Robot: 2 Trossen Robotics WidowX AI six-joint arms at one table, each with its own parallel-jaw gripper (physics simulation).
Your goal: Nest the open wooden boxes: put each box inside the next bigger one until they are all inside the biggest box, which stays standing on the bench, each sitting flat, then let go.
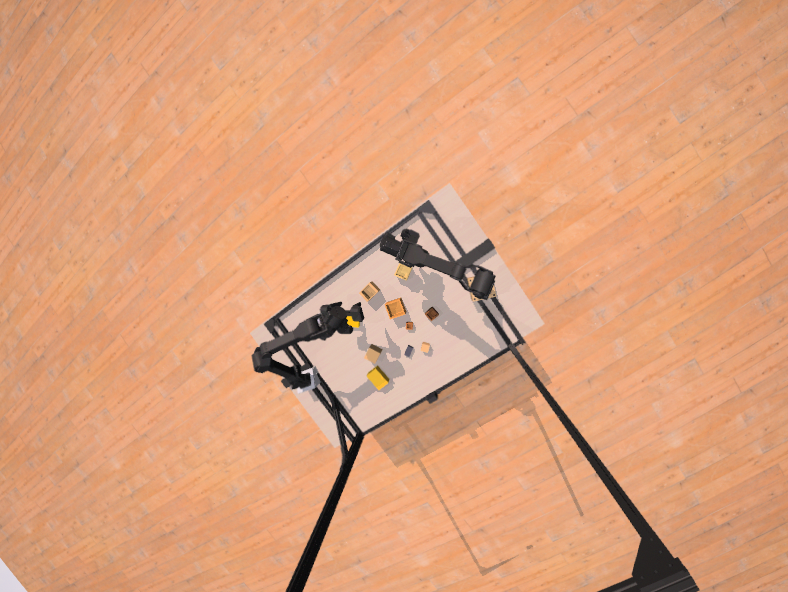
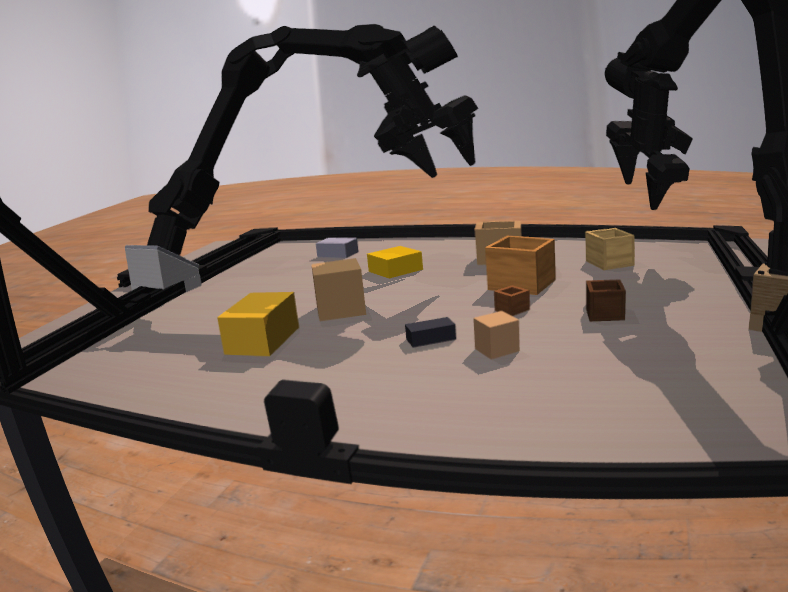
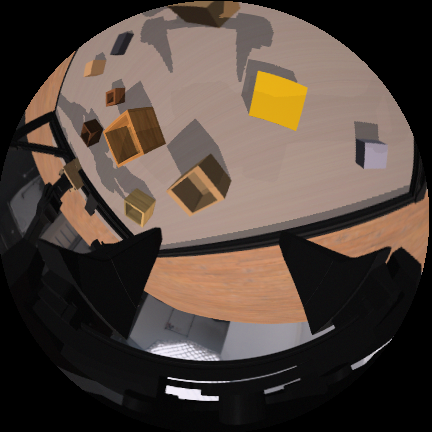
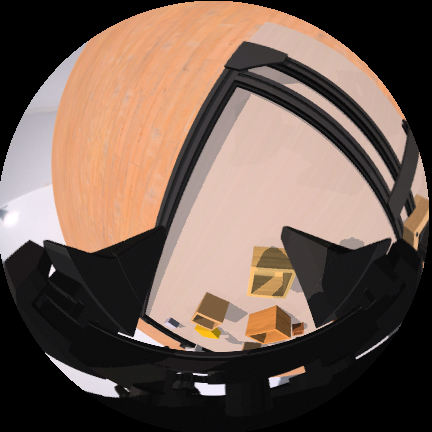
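Where they show: left gripper, fingertip midpoint: (image 1: 351, 302) (image 2: 453, 170) (image 3: 222, 235); right gripper, fingertip midpoint: (image 2: 640, 196) (image 4: 225, 232); left arm's base at its link origin: (image 1: 304, 380) (image 2: 161, 254); right arm's base at its link origin: (image 3: 66, 180).
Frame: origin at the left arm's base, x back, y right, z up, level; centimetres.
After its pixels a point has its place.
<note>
Five open boxes stand apart on the bench: an orange-brown one (image 1: 395, 308) {x -54.3, y -15.9, z -5.7 cm} (image 2: 511, 271) {x -54.8, y -12.6, z -3.4 cm} (image 3: 150, 130) {x -51.4, y -17.1, z -3.6 cm}, the largest-looking; a tan one (image 1: 370, 291) {x -46.6, y -27.5, z -5.9 cm} (image 2: 482, 247) {x -45.5, y -24.3, z -3.5 cm} (image 3: 218, 175) {x -43.5, y -26.9, z -3.5 cm} (image 4: 212, 306) {x -50.1, y -29.2, z -3.3 cm} behind it; a pale yellow wood one (image 1: 403, 272) {x -64.2, y -29.7, z -5.7 cm} (image 2: 609, 253) {x -65.2, y -26.9, z -3.8 cm} (image 3: 144, 200) {x -61.7, y -29.0, z -4.3 cm} (image 4: 270, 255) {x -66.4, y -32.5, z -4.1 cm}; a dark brown one (image 1: 431, 313) {x -68.8, y -7.7, z -5.7 cm} (image 2: 606, 305) {x -69.6, y -5.5, z -4.3 cm}; and a small reddish-brown one (image 1: 409, 325) {x -57.3, y -6.1, z -5.7 cm} (image 2: 511, 303) {x -58.0, y -4.2, z -4.6 cm} (image 3: 118, 96) {x -56.1, y -7.1, z -4.7 cm}. My left gripper (image 2: 453, 169) {x -40.4, y -26.9, z 7.8 cm} (image 3: 222, 235) {x -40.4, y -26.9, z 7.8 cm} is open and empty, high over the bench. My right gripper (image 2: 641, 195) {x -68.2, y -40.3, z 2.8 cm} (image 4: 225, 232) {x -68.2, y -40.3, z 2.8 cm} is open and empty, high near the pale yellow box.
Solid blocks stand around the boxes: a large yellow block (image 1: 377, 377) {x -34.2, y 10.9, z -1.7 cm} (image 2: 245, 334) {x -35.4, y 16.0, z -3.7 cm}, a tan block (image 2: 339, 293) {x -38.4, y 2.1, z -3.1 cm}, a flat yellow block (image 2: 394, 263) {x -35.5, y -15.3, z -4.2 cm} (image 3: 278, 101) {x -33.8, y -18.6, z -3.4 cm}, a lavender block (image 2: 336, 248) {x -19.3, y -23.2, z -4.6 cm}, a dark block (image 2: 431, 333) {x -53.0, y 6.2, z -5.0 cm} and a light tan cube (image 2: 493, 337) {x -60.9, y 7.8, z -3.9 cm}. A black frame (image 2: 509, 477) {x -70.5, y 26.9, z -6.4 cm} borders the bench.
</note>
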